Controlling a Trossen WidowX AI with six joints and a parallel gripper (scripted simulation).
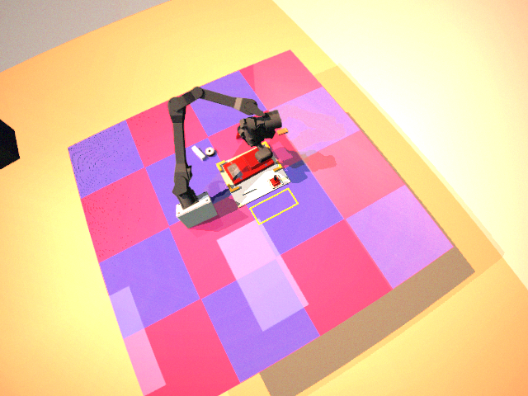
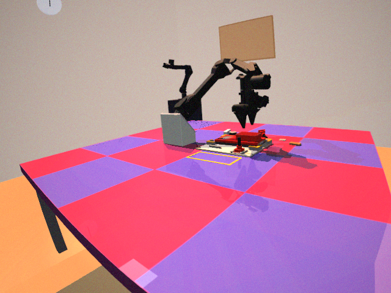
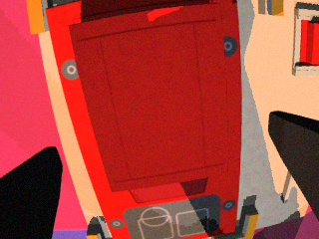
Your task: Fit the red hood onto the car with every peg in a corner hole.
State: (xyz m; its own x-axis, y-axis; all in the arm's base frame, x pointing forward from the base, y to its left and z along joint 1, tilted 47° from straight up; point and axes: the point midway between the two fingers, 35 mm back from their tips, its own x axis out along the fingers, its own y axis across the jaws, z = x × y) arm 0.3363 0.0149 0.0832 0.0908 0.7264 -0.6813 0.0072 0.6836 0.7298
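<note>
My gripper tip is now 40 mm above the red hood.
</note>
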